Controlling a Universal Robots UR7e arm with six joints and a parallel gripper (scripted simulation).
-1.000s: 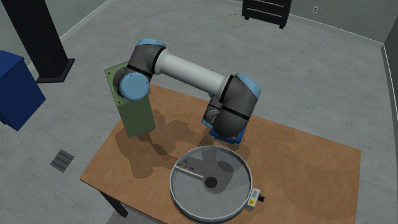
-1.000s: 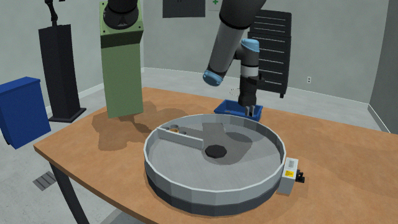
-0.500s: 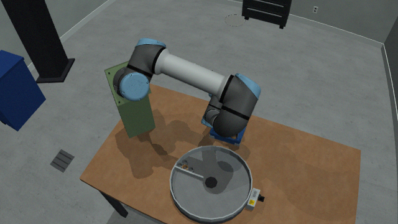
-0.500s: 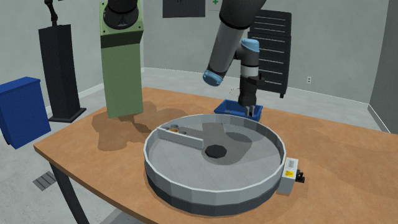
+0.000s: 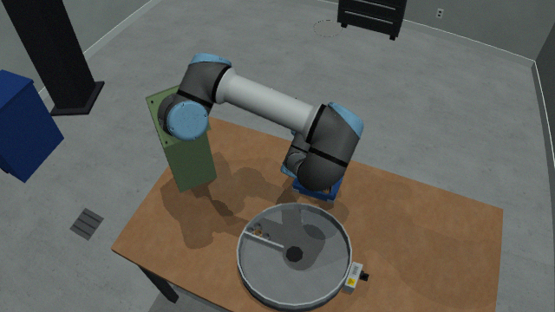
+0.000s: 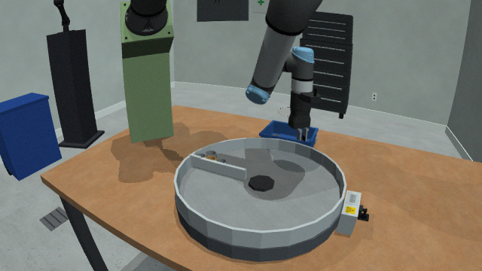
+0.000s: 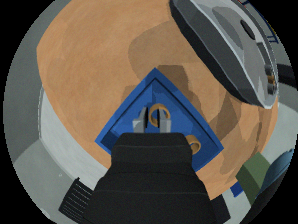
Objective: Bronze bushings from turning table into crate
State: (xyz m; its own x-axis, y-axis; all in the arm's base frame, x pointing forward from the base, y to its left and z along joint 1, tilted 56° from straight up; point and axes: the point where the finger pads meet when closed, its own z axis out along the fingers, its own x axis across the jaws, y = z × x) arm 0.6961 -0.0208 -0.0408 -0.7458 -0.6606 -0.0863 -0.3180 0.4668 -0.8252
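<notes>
The blue crate lies 4 cm to the left of my hand and 4 cm behind it. The rest, counted from my hand: grey turning table (32 cm to the right, 14 cm behind, 2 cm above).
</notes>
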